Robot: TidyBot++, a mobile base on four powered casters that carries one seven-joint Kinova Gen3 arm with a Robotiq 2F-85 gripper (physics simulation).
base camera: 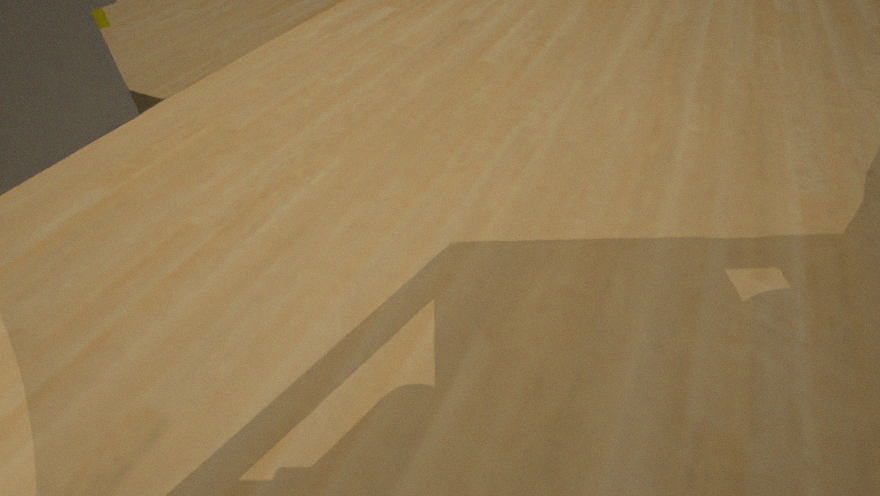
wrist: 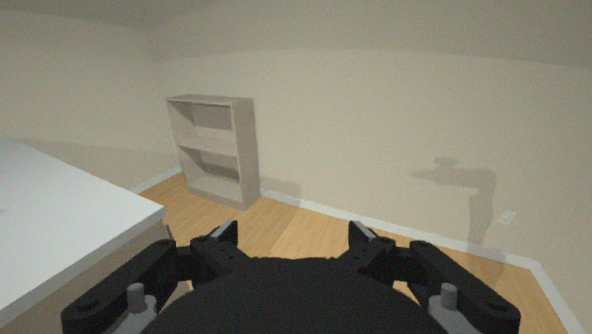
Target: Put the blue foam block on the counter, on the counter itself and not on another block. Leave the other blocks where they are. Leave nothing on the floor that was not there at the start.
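Places are measured from the arm's base along level axes (x ahead, y left, z up), in centimetres.
Where they show: gripper, fingertip midpoint: [wrist: 293, 233].
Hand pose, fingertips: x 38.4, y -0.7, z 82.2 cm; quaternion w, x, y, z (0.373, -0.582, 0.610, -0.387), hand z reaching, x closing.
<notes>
After its pixels a point has its place.
The blue foam block does not show in the base camera view or the wrist view. The counter's pale top [wrist: 65, 215] {x 77.8, y 71.8, z 51.4 cm} fills the left of the wrist view, with its near corner pointing right; a grey upright face, which looks like the counter's side [base camera: 55, 80] {x 68.1, y 48.3, z -30.4 cm}, stands at the upper left of the base camera view. My gripper [wrist: 293, 233] {x 38.4, y -0.7, z 82.2 cm} is open with nothing between its fingers. It points past the counter's corner, to the right of the counter, over the floor. The part of the counter top beyond the left edge is cut off.
A two-tier shelf unit [wrist: 246, 155] {x 201.3, y 35.7, z 17.6 cm} stands against the far wall, beyond the counter. A small yellow patch [base camera: 100, 18] {x 113.7, y 69.4, z -37.7 cm} shows at the grey face's edge; what it belongs to is unclear. Wooden floor [base camera: 431, 154] {x 62.7, y 0.6, z -39.6 cm} [wrist: 305, 232] {x 160.3, y -17.0, z -39.6 cm} lies right of the counter, with a wall behind.
</notes>
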